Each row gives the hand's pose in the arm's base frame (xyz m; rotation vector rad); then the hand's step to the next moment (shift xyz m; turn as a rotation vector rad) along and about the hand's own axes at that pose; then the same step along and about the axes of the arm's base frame.
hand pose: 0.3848 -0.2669 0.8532 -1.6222 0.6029 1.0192
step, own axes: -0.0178 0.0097 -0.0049 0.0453 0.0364 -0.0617
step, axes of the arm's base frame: -0.0153 -0.0096 0.0105 0.0128 -0.0641 -0.0540
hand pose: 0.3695 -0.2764 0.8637 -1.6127 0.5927 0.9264
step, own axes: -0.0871 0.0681 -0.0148 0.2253 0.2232 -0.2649
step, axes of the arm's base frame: -0.0988 -0.0394 0.0336 0.0199 -0.2886 -0.2950
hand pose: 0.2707 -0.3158 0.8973 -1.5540 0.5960 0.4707
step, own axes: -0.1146 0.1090 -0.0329 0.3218 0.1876 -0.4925
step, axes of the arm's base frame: -0.1593 -0.0247 -0.0110 0.1042 -0.5232 -0.3110
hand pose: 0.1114 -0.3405 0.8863 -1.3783 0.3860 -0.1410
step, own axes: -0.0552 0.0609 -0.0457 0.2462 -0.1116 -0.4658
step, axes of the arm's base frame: -0.0748 -0.0128 -0.0555 0.0809 -0.5324 -0.0023
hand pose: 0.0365 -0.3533 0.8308 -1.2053 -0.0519 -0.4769
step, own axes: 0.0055 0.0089 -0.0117 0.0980 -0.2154 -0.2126
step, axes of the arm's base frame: 0.0059 -0.0100 -0.0106 -0.0387 -0.2829 0.1402
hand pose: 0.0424 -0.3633 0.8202 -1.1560 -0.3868 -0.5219
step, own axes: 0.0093 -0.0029 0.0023 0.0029 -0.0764 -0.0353
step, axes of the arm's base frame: 0.0059 -0.0005 0.0081 -0.0407 -0.0569 0.0469
